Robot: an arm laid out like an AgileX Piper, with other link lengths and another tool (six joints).
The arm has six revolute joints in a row. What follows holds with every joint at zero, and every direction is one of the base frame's.
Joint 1 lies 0.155 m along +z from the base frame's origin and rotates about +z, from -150 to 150 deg.
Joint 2 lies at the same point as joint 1 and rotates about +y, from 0 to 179.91 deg.
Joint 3 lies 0.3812 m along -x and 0.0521 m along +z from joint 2 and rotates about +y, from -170 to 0 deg.
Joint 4 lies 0.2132 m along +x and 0.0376 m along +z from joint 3 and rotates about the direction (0.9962, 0, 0.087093), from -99.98 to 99.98 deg.
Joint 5 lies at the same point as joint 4 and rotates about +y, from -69.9 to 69.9 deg.
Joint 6 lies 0.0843 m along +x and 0.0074 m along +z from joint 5 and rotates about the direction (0.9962, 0, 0.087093), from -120 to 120 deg.
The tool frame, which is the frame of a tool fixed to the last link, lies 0.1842 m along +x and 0.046 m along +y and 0.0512 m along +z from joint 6; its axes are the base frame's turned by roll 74.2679, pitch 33.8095 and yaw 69.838 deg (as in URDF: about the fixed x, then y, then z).
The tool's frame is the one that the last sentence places.
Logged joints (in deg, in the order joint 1, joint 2, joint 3, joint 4, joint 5, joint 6), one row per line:
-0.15, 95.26, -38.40, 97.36, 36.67, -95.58
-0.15, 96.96, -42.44, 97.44, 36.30, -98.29
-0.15, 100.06, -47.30, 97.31, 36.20, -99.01
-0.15, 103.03, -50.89, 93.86, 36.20, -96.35
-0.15, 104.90, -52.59, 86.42, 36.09, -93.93
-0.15, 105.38, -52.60, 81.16, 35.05, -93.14
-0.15, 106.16, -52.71, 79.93, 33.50, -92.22
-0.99, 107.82, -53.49, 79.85, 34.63, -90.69
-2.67, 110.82, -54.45, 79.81, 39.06, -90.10
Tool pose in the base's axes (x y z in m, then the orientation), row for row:
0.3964, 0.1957, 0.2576, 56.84, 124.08, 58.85
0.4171, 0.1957, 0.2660, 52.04, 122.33, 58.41
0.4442, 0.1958, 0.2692, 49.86, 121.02, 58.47
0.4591, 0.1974, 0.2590, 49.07, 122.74, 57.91
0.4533, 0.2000, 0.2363, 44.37, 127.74, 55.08
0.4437, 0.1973, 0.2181, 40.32, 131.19, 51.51
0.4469, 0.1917, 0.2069, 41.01, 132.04, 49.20
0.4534, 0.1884, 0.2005, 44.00, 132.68, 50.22
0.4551, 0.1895, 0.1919, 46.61, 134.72, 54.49
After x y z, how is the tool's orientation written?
As a rotation vector, in degrees.
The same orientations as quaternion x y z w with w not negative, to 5 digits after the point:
0.36819, 0.80375, 0.38121, 0.27037
0.34199, 0.80392, 0.38386, 0.29900
0.33018, 0.80140, 0.38719, 0.31437
0.32367, 0.80960, 0.38198, 0.30641
0.29061, 0.83665, 0.36076, 0.29226
0.26344, 0.85716, 0.33655, 0.28741
0.26777, 0.86213, 0.32124, 0.28606
0.28513, 0.85980, 0.32544, 0.27116
0.29673, 0.85766, 0.34690, 0.23672

